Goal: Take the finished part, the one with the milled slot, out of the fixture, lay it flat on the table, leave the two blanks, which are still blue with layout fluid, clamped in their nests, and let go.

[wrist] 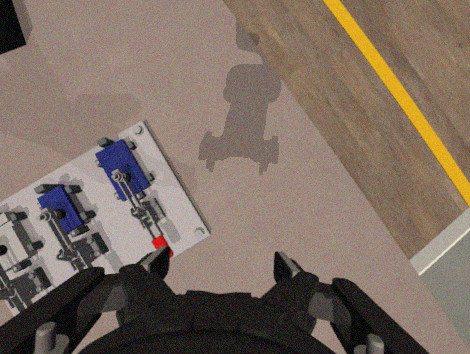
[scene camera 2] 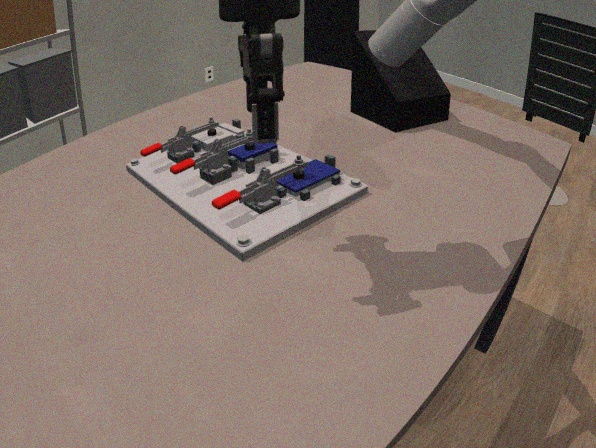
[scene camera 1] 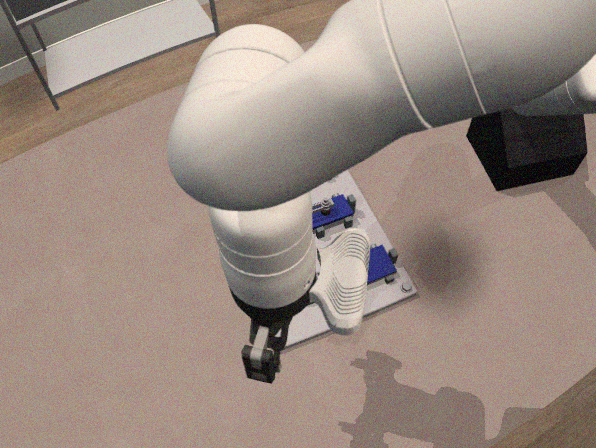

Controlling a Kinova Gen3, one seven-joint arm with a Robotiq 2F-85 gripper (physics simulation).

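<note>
The finished part is a pale metal plate in the far-left nest of the light grey fixture plate; its clamp arm reaches over it. The arm hides it in scene camera 1. The middle blue blank and the end blue blank sit in their nests with clamp tips over them. My gripper is open and empty, pointing down above the fixture's handle side, apart from the parts.
Red clamp handles stick out along one side of the fixture. Toggle clamps and posts stand around each nest. The black robot base stands beyond the fixture. The arm's shadow falls on the table beside the plate.
</note>
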